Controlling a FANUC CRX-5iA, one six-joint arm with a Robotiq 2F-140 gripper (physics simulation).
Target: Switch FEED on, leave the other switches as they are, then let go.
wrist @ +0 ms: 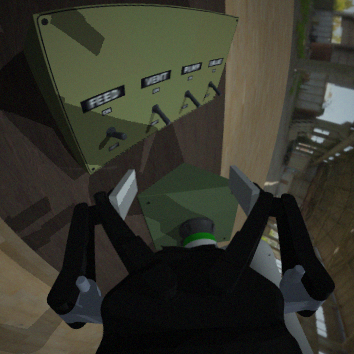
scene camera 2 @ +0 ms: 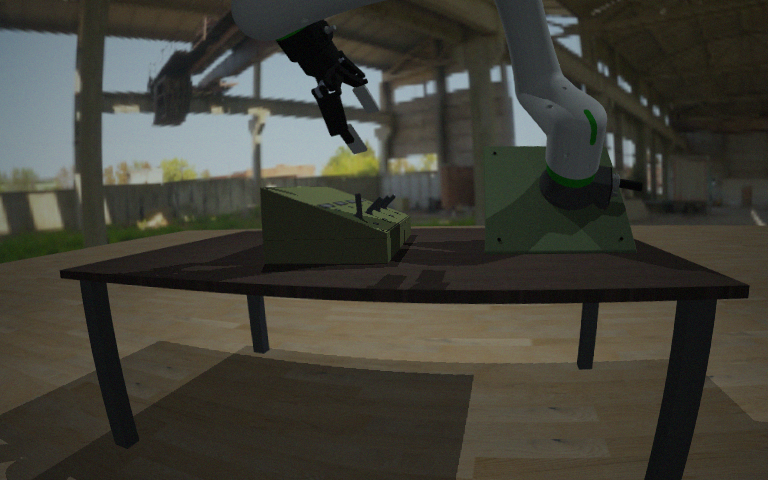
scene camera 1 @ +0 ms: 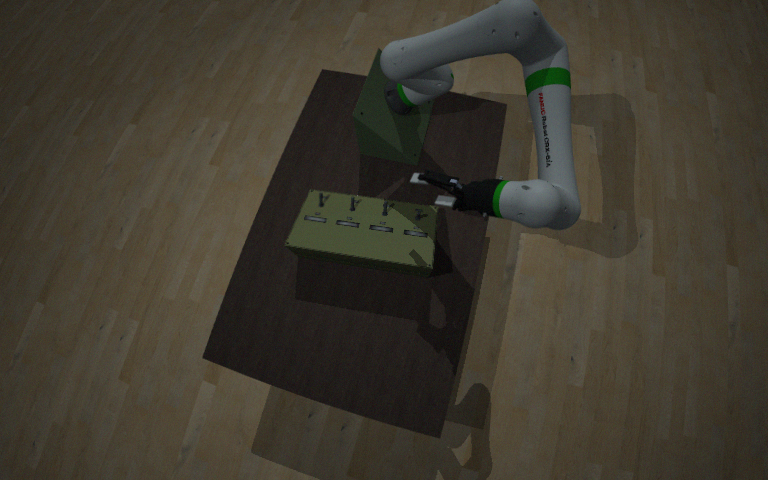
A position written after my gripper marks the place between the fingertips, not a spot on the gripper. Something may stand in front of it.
In view: my gripper (scene camera 2: 367, 130) and a green switch box (scene camera 2: 310, 224).
My gripper shows as well in the wrist view (wrist: 182, 177). The green switch box is seen too in the wrist view (wrist: 97, 74).
